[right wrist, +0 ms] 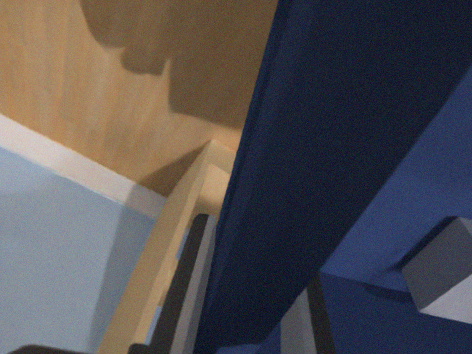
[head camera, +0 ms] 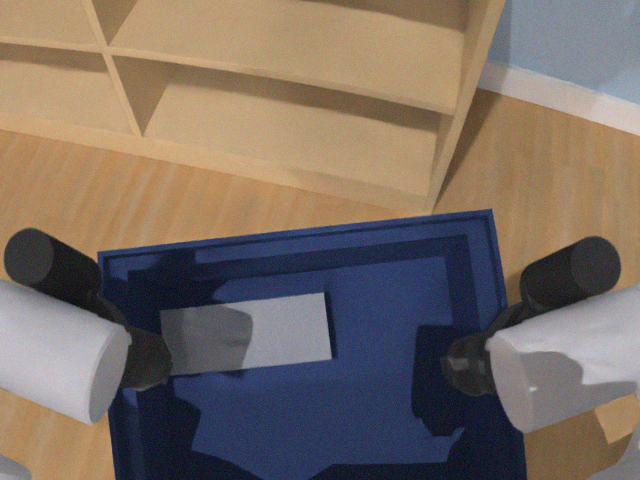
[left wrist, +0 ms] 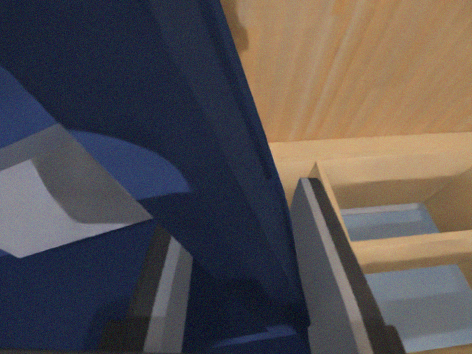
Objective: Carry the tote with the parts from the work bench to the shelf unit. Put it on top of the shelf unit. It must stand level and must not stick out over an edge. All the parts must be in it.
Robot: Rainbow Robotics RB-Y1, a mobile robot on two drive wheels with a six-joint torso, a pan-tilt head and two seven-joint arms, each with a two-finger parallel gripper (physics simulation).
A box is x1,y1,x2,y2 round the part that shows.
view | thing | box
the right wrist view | right gripper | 7,213,335,353
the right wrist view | dark blue tote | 193,0,471,353
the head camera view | left gripper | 97,296,172,391
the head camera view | right gripper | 440,302,522,396
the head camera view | dark blue tote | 97,209,526,479
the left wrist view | left gripper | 0,178,405,353
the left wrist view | dark blue tote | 0,0,310,353
